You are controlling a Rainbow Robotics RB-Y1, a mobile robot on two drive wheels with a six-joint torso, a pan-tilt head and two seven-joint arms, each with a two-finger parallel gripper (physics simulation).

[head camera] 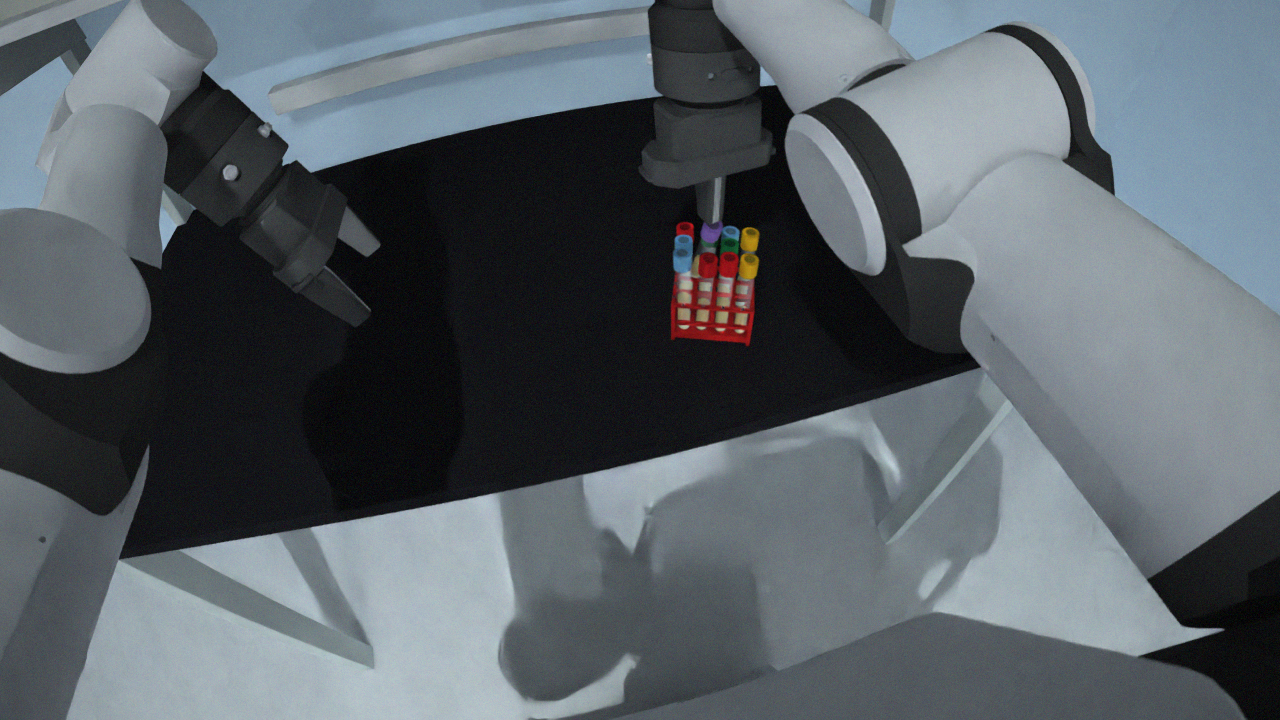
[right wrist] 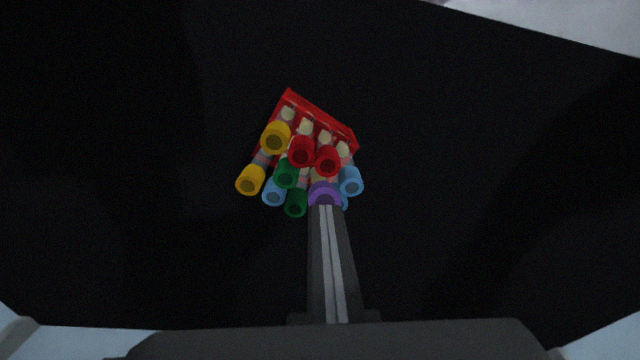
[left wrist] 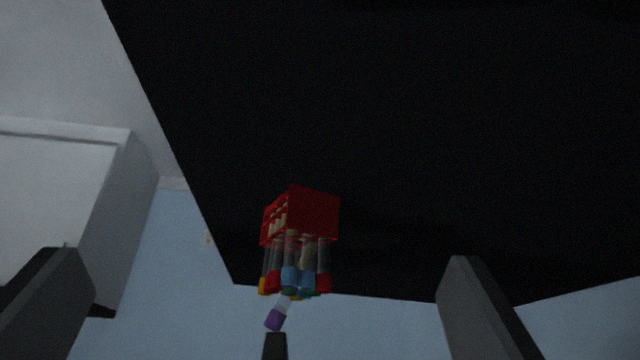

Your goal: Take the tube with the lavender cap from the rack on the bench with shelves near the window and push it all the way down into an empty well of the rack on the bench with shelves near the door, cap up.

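Places are measured from the robot's base along level axes (x right, y ahead, z up), in metres.
Pixels of known places: left gripper, fingertip midpoint: [head camera: 369, 281] [left wrist: 272, 272]; right gripper, fingertip midpoint: [head camera: 710, 218] [right wrist: 324, 216] [left wrist: 276, 332].
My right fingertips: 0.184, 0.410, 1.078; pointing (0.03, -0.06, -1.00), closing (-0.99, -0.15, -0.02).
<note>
Ahead of a thing's pixels: the offset from my right fingertips to its top centre, as dx, dy, dz. Level surfaces: height alone.
The tube with the lavender cap @[+0.000, +0.014, +0.000] [head camera: 711, 234] [left wrist: 275, 320] [right wrist: 324, 193] is at the red rack @[+0.014, +0.012, -0.107] [head camera: 713, 336] [left wrist: 315, 212] [right wrist: 320, 111]. In the left wrist view its cap stands out beyond the other caps and the tube leans; its lower end is hidden. My right gripper [head camera: 713, 221] [left wrist: 276, 332] [right wrist: 324, 216] is shut, its fingertips together at the top of the lavender cap, touching or very near it, with no tube between them. My left gripper [head camera: 368, 282] [left wrist: 272, 272] is open and empty, to the left of the rack. A second rack does not show.
The rack stands on a black bench @[dz -0.164] [head camera: 554, 268] [left wrist: 400, 100] [right wrist: 125, 150]. Red, blue, green and yellow capped tubes crowd around the lavender one. A pale rail [head camera: 465, 55] lies beyond the bench's far edge. A white box-like unit [left wrist: 55, 185] shows at the left of the left wrist view.
</note>
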